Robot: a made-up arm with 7 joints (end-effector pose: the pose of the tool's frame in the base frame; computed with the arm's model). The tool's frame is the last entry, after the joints.
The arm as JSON. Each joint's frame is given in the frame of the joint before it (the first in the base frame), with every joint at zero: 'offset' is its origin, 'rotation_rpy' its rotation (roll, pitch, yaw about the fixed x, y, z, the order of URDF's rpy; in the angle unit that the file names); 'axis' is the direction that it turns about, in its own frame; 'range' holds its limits. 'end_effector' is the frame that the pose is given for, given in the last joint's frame.
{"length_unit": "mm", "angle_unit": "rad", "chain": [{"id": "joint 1", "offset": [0.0, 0.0, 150.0], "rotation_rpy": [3.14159, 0.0, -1.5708], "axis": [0.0, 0.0, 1.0], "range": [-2.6, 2.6]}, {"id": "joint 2", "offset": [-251.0, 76.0, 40.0], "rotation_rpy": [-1.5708, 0.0, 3.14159], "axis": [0.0, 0.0, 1.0], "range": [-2.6, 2.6]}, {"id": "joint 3", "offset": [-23.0, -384.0, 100.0], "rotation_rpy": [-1.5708, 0.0, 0.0], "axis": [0.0, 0.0, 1.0], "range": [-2.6, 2.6]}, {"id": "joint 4", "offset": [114.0, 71.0, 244.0], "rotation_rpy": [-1.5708, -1.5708, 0.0], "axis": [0.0, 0.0, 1.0], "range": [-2.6, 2.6]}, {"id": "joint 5", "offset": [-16.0, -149.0, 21.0], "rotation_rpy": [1.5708, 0.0, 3.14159], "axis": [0.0, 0.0, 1.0], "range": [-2.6, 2.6]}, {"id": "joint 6", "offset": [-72.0, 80.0, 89.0], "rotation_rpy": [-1.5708, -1.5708, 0.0], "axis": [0.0, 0.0, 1.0], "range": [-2.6, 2.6]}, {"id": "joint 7", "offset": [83.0, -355.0, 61.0], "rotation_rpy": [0.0, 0.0, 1.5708], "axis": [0.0, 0.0, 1.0], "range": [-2.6, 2.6]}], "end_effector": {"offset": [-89.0, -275.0, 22.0], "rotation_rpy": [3.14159, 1.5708, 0.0]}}
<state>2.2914 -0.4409 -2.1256 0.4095 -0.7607 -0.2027 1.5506</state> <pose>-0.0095 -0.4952 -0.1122 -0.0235 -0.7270 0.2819 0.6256</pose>
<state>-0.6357 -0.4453 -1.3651 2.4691 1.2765 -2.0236 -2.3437</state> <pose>-0.1053 0.8282 -0.0265 0.3095 -0.8169 0.1752 0.4541</pose>
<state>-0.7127 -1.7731 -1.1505 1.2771 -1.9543 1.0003 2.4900</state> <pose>-0.1488 -0.0971 0.0250 -0.3606 0.2661 0.4691 0.7610</pose>
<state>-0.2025 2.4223 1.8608 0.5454 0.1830 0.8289 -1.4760</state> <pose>-0.7188 0.3659 -0.1928 0.6506 -0.6250 0.3738 0.2154</pose>
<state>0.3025 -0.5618 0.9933 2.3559 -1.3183 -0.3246 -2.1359</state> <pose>-0.5921 0.1886 0.4374 -0.2166 0.6475 0.5200 0.5133</pose>
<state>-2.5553 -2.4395 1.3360 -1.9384 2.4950 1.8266 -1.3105</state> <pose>-0.5361 -0.3035 -0.0235 -0.7936 0.5840 -0.1698 0.0154</pose>
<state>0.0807 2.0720 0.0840 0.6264 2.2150 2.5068 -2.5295</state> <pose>-0.1343 0.1786 0.6267 0.3176 0.6464 0.5726 0.3916</pose>
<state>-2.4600 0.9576 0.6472 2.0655 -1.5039 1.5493 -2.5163</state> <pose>-0.0956 -0.3572 -0.4584 -0.4516 0.3067 -0.6909 0.4739</pose>
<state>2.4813 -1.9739 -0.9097 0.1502 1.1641 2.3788 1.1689</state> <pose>0.2372 0.0605 -0.0771 -0.4738 -0.6303 -0.6035 0.1183</pose>
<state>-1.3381 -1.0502 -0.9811 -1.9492 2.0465 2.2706 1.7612</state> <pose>-0.0328 -0.0103 -0.0594 0.3647 0.8829 -0.1125 0.2737</pose>
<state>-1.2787 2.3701 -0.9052 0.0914 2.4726 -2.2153 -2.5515</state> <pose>-0.1168 -0.1713 -0.0421 -0.4677 -0.1715 -0.7437 0.4458</pose>
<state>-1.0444 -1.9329 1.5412 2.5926 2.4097 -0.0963 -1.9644</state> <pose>-0.3583 0.1318 -0.4003 -0.0775 -0.6234 0.6126 0.4797</pose>
